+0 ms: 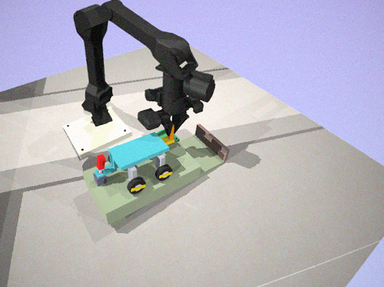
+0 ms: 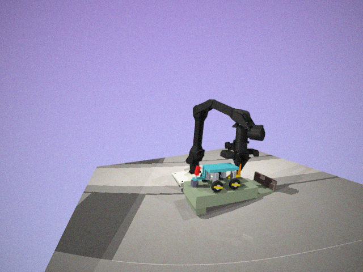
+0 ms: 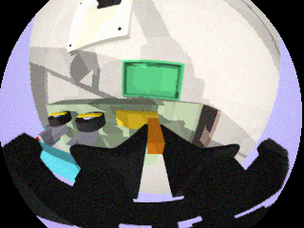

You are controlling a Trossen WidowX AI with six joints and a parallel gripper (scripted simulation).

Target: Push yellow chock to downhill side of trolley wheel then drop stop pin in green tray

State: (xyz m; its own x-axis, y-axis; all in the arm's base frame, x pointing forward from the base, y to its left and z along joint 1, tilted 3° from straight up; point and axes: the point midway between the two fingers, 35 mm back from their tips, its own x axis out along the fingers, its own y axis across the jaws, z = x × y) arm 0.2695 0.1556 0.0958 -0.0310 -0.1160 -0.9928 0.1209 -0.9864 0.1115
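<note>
The red-headed stop pin is 22 cm to the right of my gripper tip, 6 cm ahead of it and 4 cm above it. From my gripper tip the other things lie so: low brown wall: 13 cm to the left, 6 cm below, 4 cm ahead; then yellow chock: 2 cm to the right, 1 cm below; then pale green ramp: 12 cm to the right, 7 cm ahead, 4 cm below.
</note>
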